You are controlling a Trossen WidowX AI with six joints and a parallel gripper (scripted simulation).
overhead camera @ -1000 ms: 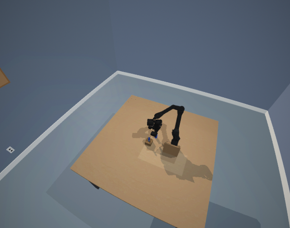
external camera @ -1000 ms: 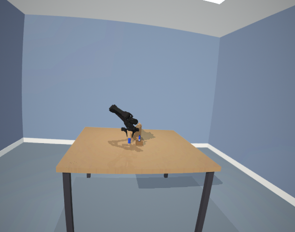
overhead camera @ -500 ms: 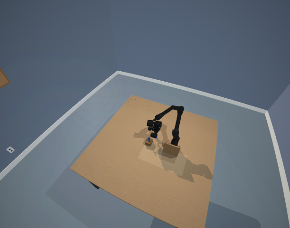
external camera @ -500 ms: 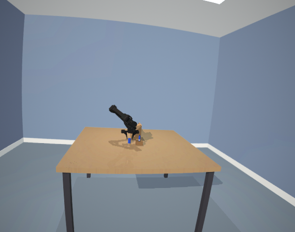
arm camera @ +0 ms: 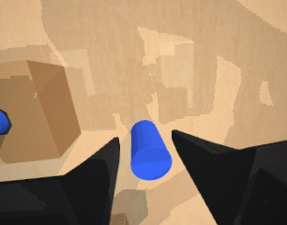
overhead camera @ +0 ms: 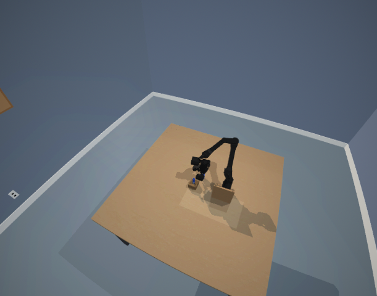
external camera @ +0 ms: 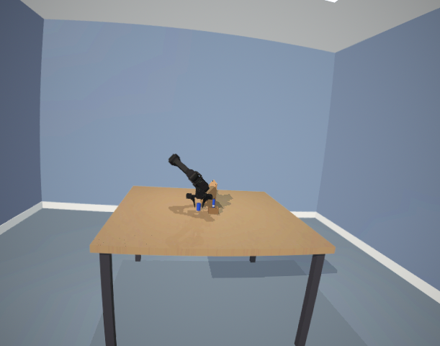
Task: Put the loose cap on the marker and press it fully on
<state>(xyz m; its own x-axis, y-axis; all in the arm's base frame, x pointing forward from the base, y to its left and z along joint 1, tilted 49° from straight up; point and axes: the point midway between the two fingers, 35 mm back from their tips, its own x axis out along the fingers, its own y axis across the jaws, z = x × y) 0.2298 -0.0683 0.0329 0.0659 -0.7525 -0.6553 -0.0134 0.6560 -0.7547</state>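
The holder block lies 100 mm to the left of my gripper tip and 40 mm ahead of it. Also, from my gripper tip: blue cap: 10 mm above.
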